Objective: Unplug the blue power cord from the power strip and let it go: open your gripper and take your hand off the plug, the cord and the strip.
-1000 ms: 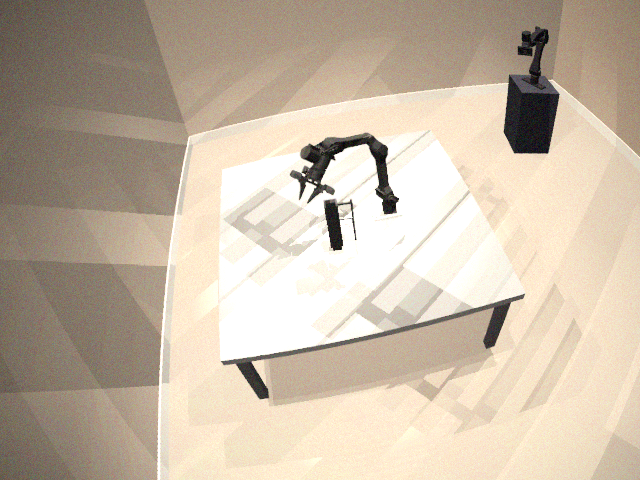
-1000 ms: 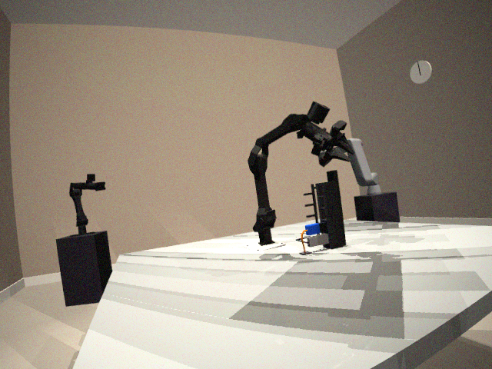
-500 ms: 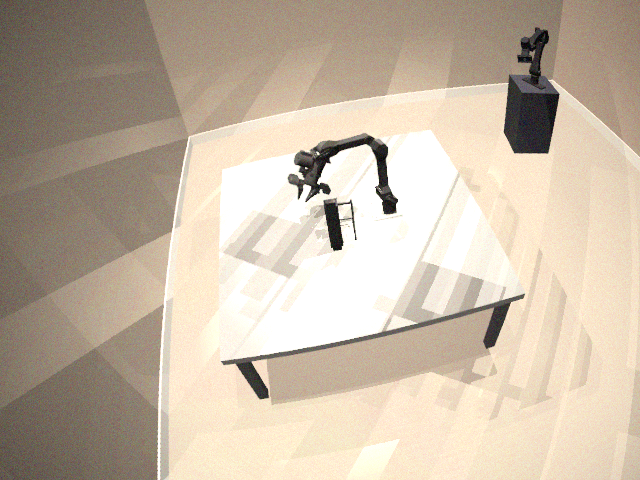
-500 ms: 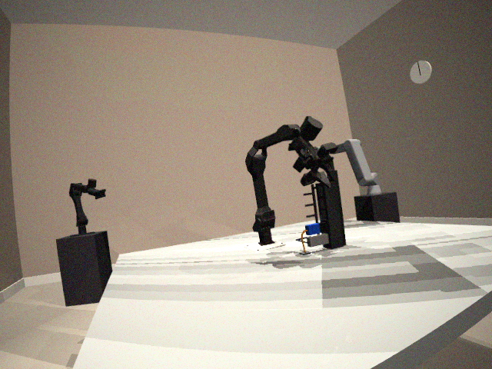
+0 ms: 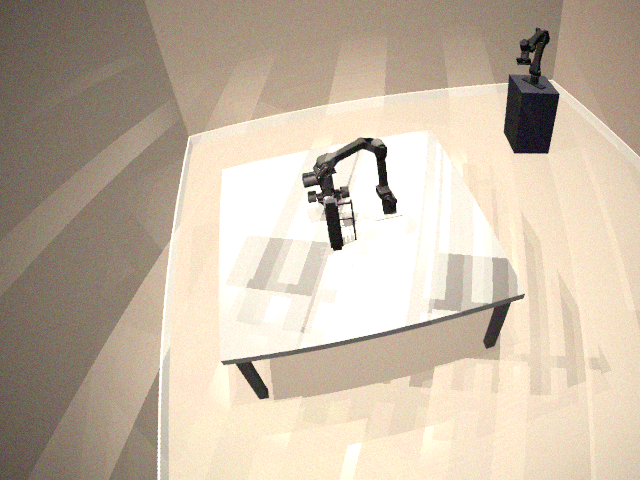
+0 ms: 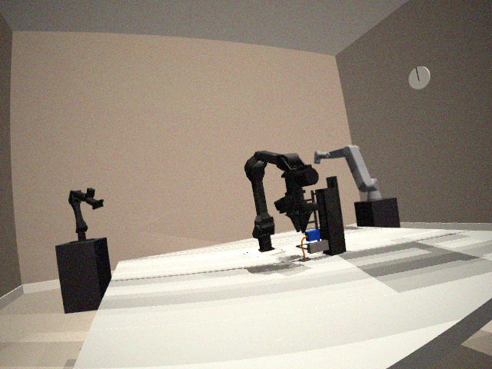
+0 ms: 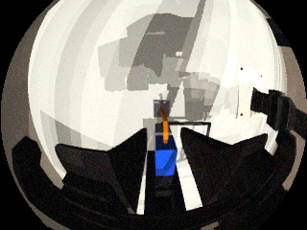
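Right now my gripper tip is 2 cm past the blue plug, 6 cm to the right of it and 1 cm above it.
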